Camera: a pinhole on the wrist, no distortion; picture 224 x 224 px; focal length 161.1 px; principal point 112.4 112.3 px. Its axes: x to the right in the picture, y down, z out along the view. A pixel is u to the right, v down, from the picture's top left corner.
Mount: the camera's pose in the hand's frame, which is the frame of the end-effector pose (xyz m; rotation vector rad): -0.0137 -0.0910 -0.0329 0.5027 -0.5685 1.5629
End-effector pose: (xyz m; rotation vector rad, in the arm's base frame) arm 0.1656 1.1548 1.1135 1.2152 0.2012 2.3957
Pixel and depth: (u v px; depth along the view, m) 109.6 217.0 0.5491
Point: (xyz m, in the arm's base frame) 0.8001 1.3671 0.9102
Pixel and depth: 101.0 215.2 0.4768
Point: 0.7081 1.3710 0.9187
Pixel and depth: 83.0 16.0 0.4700
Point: 0.4065 1.6460 1.3417
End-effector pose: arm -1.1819 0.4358 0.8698 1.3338 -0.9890 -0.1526
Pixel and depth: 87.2 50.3 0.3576
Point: -1.1035 0.0992 0.6097
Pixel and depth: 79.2 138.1 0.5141
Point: -1.2254 0.1336 0.3661
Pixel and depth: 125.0 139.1 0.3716
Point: -1.2839 0.2000 0.5425
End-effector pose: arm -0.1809 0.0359 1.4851 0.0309 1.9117 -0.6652
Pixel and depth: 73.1 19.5 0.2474
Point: -0.2184 -0.3017 1.4633
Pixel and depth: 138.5 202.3 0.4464
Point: 0.1274 -0.3220 1.7646
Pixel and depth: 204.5 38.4 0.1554
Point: -0.1147 -0.1439 1.4524
